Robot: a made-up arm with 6 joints.
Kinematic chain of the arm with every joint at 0, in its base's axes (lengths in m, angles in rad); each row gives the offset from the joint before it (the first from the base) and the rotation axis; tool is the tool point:
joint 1: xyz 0 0 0.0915 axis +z
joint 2: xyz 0 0.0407 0 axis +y
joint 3: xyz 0 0 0.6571 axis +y
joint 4: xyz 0 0 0.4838 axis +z
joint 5: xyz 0 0 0 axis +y
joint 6: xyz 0 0 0.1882 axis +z
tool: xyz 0 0 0
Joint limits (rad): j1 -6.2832..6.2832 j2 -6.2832..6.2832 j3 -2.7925..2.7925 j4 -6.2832..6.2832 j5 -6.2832..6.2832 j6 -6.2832..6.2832
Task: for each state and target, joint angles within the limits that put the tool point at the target. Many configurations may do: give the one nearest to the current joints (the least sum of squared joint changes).
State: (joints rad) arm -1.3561 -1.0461 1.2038 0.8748 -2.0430 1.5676
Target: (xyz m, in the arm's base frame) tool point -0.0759 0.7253 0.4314
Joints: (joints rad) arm -1.5617 -1.5846 1.5902 0.9982 -2.3727 1.5676
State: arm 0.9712 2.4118 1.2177 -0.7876 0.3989 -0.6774
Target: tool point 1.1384 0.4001 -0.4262
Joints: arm 0.3195 1.8253 0.2729 -0.8179 0.1348 -0.6774
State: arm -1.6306 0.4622 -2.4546 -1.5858 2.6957 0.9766
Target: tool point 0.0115 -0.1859 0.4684
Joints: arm -1.4648 0.8175 -2.6238 -1.6148 2.8783 0.9766
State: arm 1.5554 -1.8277 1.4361 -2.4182 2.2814 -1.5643
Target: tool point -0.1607 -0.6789 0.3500
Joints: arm 1.2776 -1.7023 1.8166 -2.3615 2.4630 -1.5643
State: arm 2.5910 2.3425 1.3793 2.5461 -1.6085 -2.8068
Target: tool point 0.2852 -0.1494 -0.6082
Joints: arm 2.4881 2.8299 1.4271 2.6077 -1.4921 -2.8068
